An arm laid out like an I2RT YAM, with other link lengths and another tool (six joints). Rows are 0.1 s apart.
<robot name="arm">
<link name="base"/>
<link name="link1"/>
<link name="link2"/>
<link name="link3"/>
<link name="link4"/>
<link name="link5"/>
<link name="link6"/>
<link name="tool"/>
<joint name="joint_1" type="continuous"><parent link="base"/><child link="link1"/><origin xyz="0.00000 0.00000 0.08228"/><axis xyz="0 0 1"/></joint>
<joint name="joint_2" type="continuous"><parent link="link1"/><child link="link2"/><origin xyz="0.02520 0.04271 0.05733" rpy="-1.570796 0.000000 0.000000"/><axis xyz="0 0 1"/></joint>
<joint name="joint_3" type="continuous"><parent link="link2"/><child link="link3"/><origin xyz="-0.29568 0.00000 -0.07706" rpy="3.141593 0.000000 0.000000"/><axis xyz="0 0 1"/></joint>
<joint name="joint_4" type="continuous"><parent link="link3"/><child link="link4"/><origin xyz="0.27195 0.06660 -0.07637"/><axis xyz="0 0 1"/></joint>
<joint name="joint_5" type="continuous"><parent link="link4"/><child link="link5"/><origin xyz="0.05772 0.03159 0.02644" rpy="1.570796 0.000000 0.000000"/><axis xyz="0 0 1"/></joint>
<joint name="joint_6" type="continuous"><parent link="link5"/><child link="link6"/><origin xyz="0.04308 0.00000 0.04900" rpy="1.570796 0.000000 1.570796"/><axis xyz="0 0 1"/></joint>
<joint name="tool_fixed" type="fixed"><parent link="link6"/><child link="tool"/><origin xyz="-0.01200 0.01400 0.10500" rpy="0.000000 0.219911 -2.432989"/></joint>
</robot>
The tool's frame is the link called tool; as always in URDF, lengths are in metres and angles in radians. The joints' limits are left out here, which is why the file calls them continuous.
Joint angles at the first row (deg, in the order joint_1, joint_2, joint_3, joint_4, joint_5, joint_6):
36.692, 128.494, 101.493, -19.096, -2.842, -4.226
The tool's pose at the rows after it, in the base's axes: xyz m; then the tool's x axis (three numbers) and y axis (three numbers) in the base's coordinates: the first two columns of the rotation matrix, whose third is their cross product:
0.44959 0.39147 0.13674 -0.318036 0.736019 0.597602 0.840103 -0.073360 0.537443
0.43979 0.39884 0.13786 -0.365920 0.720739 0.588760 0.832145 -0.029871 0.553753
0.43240 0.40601 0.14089 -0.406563 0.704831 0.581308 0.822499 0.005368 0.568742
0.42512 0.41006 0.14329 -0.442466 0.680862 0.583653 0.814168 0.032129 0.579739
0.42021 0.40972 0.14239 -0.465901 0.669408 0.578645 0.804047 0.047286 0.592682
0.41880 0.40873 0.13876 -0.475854 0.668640 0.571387 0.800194 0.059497 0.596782
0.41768 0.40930 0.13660 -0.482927 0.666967 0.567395 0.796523 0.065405 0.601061
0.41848 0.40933 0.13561 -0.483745 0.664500 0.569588 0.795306 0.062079 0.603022
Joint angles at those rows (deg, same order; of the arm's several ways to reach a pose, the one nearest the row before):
37.205, 127.209, 99.022, -17.390, -5.392, -5.924
38.217, 126.443, 97.747, -16.304, -6.115, -7.824
39.095, 125.932, 97.278, -15.735, -6.732, -9.396
39.542, 125.014, 95.846, -14.388, -8.111, -10.696
39.742, 124.067, 93.804, -12.624, -8.547, -11.715
39.761, 124.013, 93.015, -12.011, -8.609, -12.477
39.897, 124.018, 92.521, -11.396, -8.558, -12.831
39.815, 124.088, 92.277, -10.805, -8.687, -12.766

